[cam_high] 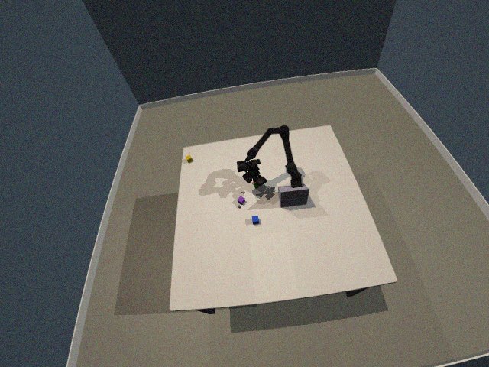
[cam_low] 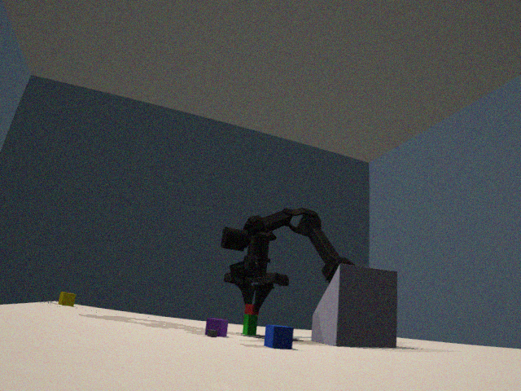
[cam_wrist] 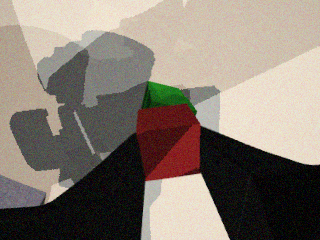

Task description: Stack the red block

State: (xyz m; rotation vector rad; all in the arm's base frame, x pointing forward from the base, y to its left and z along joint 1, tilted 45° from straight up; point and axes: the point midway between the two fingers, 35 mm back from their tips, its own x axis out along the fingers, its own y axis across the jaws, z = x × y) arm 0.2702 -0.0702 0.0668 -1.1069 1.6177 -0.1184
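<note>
The red block lies right at my gripper tip. Also, from my gripper tip: yellow block: 55 cm ahead, 32 cm to the right, 4 cm below; then blue block: 1 cm ahead, 27 cm to the left, 4 cm below; then purple block: 11 cm ahead, 12 cm to the left, 4 cm below.
</note>
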